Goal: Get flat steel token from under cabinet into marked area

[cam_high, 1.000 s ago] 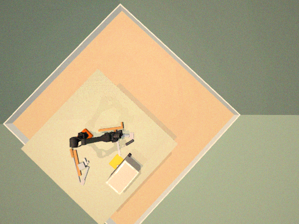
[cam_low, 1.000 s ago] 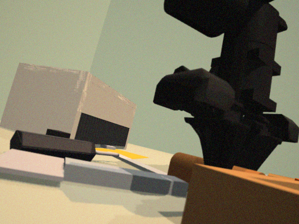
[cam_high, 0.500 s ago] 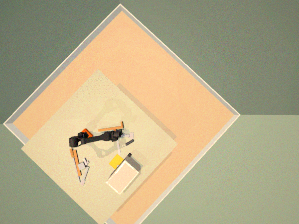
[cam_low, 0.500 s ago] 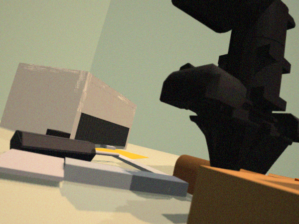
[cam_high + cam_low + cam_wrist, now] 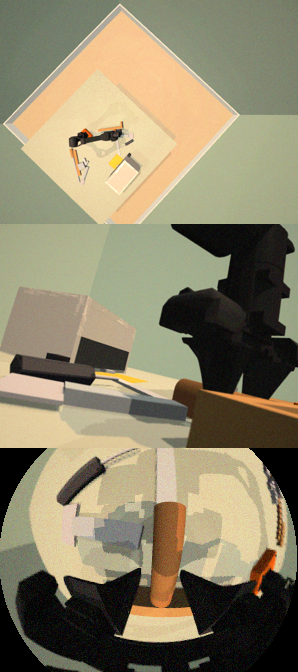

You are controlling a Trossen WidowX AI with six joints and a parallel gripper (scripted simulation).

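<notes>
Right now my gripper tip is 190 mm short of the dark screwdriver and 10 mm to the right of it. Round my gripper tip: token 330 mm ahead, 220 mm to the right, 10 mm below; orange stick 570 mm to the right, 10 mm ahead.
</notes>
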